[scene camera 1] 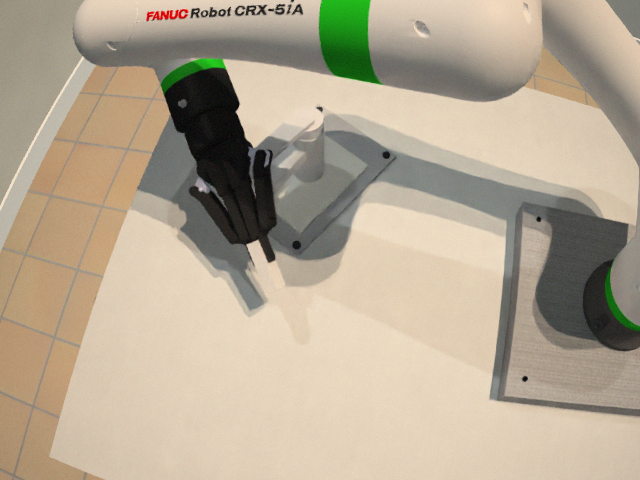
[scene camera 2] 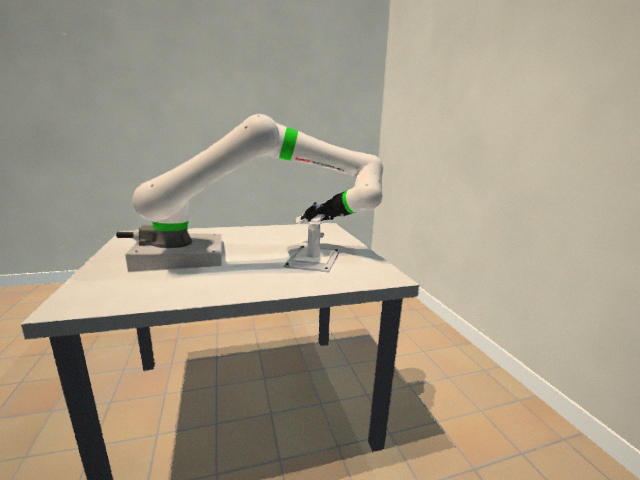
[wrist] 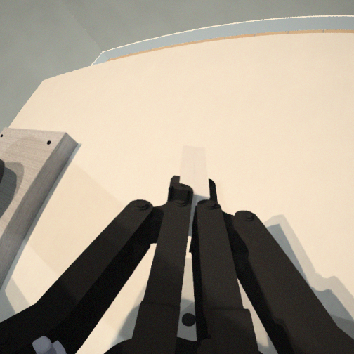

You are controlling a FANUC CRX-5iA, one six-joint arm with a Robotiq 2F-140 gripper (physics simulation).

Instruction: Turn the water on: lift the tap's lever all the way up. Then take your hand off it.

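Where they show: gripper, fingertip midpoint: point(scene camera 1: 276, 288) point(scene camera 2: 297, 220); arm's base, origin of the base link: point(scene camera 1: 621, 305) point(scene camera 2: 171, 242).
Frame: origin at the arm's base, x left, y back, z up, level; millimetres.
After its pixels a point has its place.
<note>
The tap is a pale grey post point(scene camera 1: 312, 160) @[x -86, y -530, z 22 mm] point(scene camera 2: 313, 241) @[x -129, y -537, z 27 mm] on a square base plate point(scene camera 1: 330, 209) @[x -50, y -492, z -44 mm] point(scene camera 2: 327, 262) with dark bolts. Its thin lever point(scene camera 1: 295, 138) @[x -65, y -547, z 98 mm] runs from the post's top toward my gripper point(scene camera 1: 268, 267) @[x 129, y -512, z 47 mm] point(scene camera 2: 300, 220) @[x 129, y -512, z 47 mm] point(wrist: 194, 172). The lever's outer end is hidden by the gripper's linkage in scene camera 1, so its exact tilt and any contact cannot be told. The gripper is shut with nothing between its fingers. It slants down beside the tap, with its linkage close to the lever and its pale fingertips beyond the base plate. Scene camera 2 shows it at the height of the tap's top.
The robot's metal mounting block point(scene camera 1: 568, 372) @[x 123, y -80, z -9 mm] point(scene camera 2: 173, 260) @[x -148, y -35, z -20 mm] point(wrist: 37, 165) stands on the white table point(scene camera 1: 258, 403) @[x 266, y -502, z -52 mm] point(scene camera 2: 217, 289) @[x -338, y -197, z -52 mm] point(wrist: 280, 100), apart from the tap. The arm passes above the tap. A wall point(scene camera 2: 506, 155) rises beyond the table's right side in scene camera 2.
</note>
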